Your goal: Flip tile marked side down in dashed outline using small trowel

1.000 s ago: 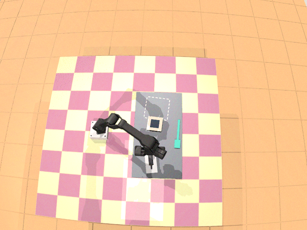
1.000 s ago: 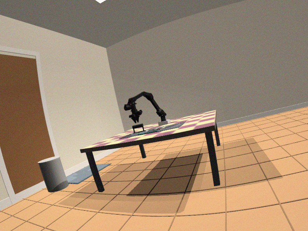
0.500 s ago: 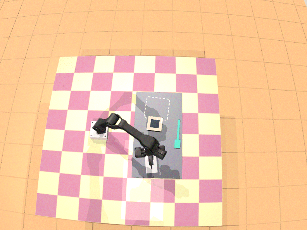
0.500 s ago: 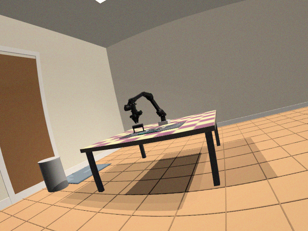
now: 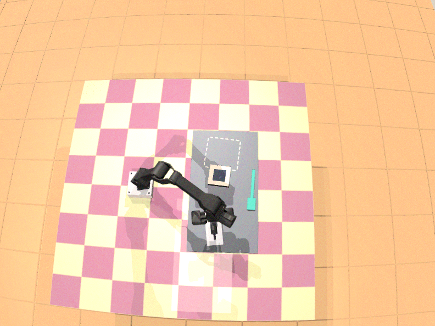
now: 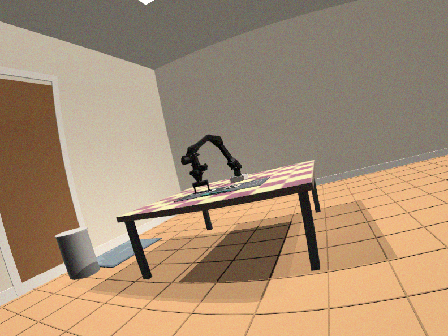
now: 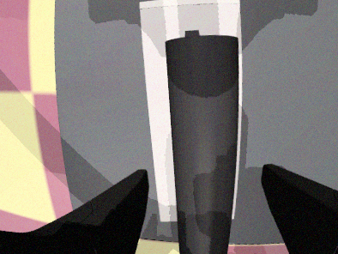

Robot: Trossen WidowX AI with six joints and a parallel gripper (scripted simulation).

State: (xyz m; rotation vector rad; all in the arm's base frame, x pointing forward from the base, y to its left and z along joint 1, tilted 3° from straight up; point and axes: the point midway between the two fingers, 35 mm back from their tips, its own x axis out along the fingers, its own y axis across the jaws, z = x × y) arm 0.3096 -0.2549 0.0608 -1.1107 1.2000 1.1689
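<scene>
Right now my gripper tip is 20 mm to the right of the trowel and 40 mm above it. From my gripper tip the other things lie so: square tile 70 mm ahead, 240 mm to the left, 80 mm below; grey mat 80 mm ahead, 170 mm to the left, 100 mm below; teal long-handled tool 210 mm ahead, 120 mm to the left, 80 mm below.
</scene>
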